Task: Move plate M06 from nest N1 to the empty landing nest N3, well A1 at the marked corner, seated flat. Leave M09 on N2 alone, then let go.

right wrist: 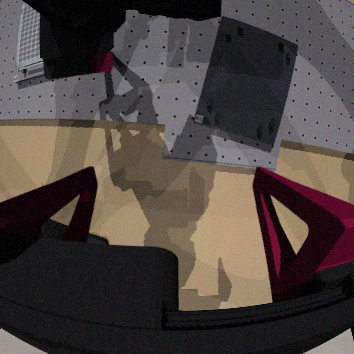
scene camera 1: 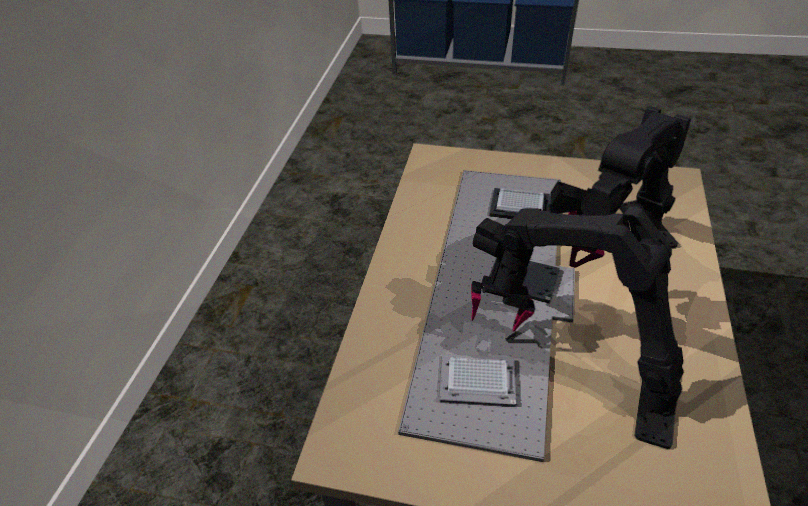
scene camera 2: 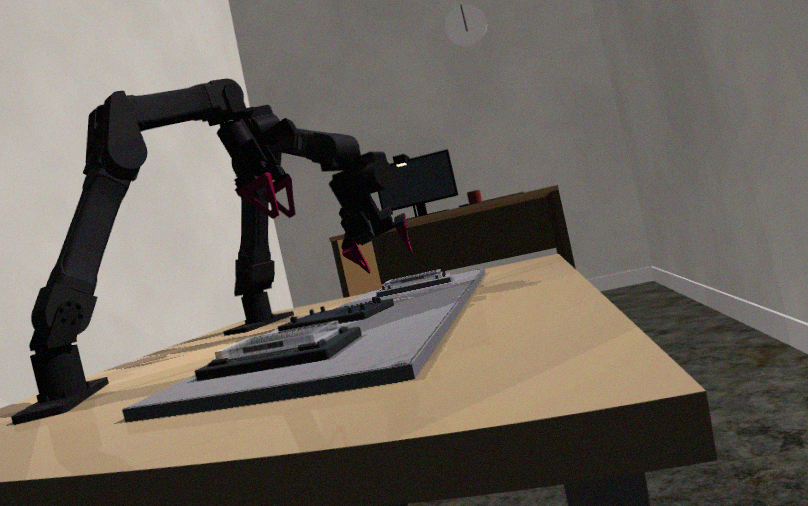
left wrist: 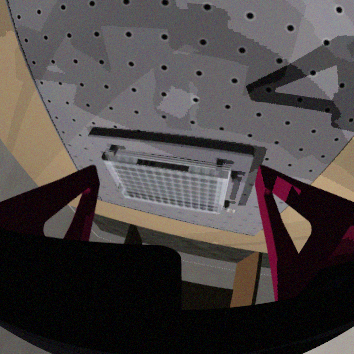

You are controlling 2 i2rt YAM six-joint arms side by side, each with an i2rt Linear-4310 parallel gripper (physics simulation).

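Note:
A clear 96-well plate point(scene camera 1: 477, 374) point(scene camera 2: 414, 277) point(left wrist: 167, 184) point(right wrist: 30, 42) sits on a grey nest point(scene camera 1: 477, 398) at the near end of the board in scene camera 1. Another plate point(scene camera 1: 520, 200) point(scene camera 2: 280, 338) sits on a dark nest point(scene camera 1: 494, 208) point(scene camera 2: 274, 362) at the far end. An empty dark nest point(scene camera 1: 543, 281) point(right wrist: 247, 82) lies between them; it bears a small corner label point(right wrist: 199, 118). Plate names are unreadable. My left gripper point(scene camera 1: 497, 324) point(scene camera 2: 390, 261) point(left wrist: 176, 173) is open above the board, short of the near plate. My right gripper point(scene camera 2: 283, 214) point(right wrist: 174, 175) is open and high, partly hidden in scene camera 1.
The perforated board point(scene camera 1: 477, 438) point(scene camera 2: 381, 351) lies on the wooden table point(scene camera 1: 357, 429) point(scene camera 2: 506, 369). The left forearm point(scene camera 1: 572, 229) crosses over the board in scene camera 1, with the right arm close behind. A monitor point(scene camera 2: 420, 178) stands on a desk beyond.

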